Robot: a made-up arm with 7 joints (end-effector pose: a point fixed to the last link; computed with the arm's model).
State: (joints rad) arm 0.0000 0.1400 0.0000 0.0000 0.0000 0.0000 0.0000
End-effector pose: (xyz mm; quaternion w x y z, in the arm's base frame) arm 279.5 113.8 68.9 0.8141 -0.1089 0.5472 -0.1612
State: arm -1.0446 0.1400 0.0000 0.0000 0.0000 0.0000 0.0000
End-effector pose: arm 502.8 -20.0 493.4 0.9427 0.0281 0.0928 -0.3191
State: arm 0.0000 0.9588 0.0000 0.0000 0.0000 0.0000 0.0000
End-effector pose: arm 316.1 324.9 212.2 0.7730 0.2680 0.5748 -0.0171
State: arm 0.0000 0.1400 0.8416 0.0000 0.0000 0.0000 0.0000
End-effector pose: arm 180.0 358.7 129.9 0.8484 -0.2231 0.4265 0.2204
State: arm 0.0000 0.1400 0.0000 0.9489 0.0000 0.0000 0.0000
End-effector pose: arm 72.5 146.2 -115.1 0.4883 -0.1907 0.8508 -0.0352
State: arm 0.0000 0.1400 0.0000 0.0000 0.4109 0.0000 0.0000
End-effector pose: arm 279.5 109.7 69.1 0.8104 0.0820 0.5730 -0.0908
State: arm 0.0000 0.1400 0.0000 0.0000 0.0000 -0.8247 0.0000
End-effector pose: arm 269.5 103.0 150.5 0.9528 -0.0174 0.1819 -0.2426
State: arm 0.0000 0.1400 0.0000 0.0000 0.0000 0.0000 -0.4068
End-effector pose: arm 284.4 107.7 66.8 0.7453 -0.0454 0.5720 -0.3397
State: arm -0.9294 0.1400 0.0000 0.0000 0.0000 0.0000 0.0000
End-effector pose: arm 502.8 -4.6 438.0 0.9408 0.0127 0.1465 -0.3053
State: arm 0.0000 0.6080 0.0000 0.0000 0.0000 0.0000 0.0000
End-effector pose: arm 295.2 249.9 130.3 0.8071 0.1084 0.5747 -0.0806
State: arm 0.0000 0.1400 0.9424 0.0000 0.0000 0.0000 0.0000
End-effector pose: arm 155.4 379.4 139.2 0.8424 -0.2345 0.4065 0.2649
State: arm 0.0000 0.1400 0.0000 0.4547 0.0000 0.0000 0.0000
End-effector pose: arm 203.0 131.9 -44.0 0.6768 -0.1524 0.7127 -0.1037
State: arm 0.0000 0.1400 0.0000 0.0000 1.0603 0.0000 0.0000
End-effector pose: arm 278.8 104.0 66.3 0.7356 0.3734 0.5646 0.0271
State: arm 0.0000 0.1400 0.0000 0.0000 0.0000 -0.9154 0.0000
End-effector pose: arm 264.4 102.1 158.3 0.9584 -0.0069 0.1387 -0.2493
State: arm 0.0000 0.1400 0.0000 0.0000 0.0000 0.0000 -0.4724
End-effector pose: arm 284.9 106.6 66.4 0.7312 -0.0349 0.5738 -0.3674
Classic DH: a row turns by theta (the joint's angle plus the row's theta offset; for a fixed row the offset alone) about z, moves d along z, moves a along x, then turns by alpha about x. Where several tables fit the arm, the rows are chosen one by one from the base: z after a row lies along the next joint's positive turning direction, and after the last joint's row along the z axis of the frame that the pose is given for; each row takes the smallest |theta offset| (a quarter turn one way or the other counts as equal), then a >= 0, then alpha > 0; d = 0 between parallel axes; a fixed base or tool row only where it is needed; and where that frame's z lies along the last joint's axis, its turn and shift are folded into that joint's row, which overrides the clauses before.
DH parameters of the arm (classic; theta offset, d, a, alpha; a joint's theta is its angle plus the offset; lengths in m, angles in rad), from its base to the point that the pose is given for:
base (fixed): -0.071 0.4699 0.0042 -1.3004
joint 1: -1.3111 0.0465 -0.0167 -1.5708
joint 2: 1.2915 0.0339 -0.019 1.5708
joint 3: 1.5708 -0.2881 0.0289 -1.5708
joint 4: 1.5708 -0.003 0.0443 1.5708
joint 5: 0 0.1998 -0.0138 -1.5708
joint 6: -1.5708 -0.012 0.0911 1.5708
joint 7: -1.4667 -0.0146 -0.0146 -0.941
tool (fixed): 1.005 0.0171 0 0

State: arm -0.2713 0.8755 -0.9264 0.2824 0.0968 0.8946 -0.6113
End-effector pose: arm 213.5 279.7 20.8 0.1175 0.2624 0.9540 -0.0847
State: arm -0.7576 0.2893 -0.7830 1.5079 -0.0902 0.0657 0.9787
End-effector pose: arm 335.7 177.8 7.5 0.6691 0.2596 0.6022 0.3497
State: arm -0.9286 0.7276 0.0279 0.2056 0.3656 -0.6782 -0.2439
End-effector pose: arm 479.0 148.5 496.6 0.8450 0.5187 0.0483 -0.1210
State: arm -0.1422 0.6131 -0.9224 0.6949 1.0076 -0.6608 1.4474
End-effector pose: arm 82.4 155.5 -35.8 0.8696 0.3708 0.2444 -0.2157
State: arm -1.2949 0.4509 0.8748 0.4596 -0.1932 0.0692 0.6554
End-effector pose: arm 497.8 314.9 522.1 0.8203 -0.5573 -0.0257 0.1261
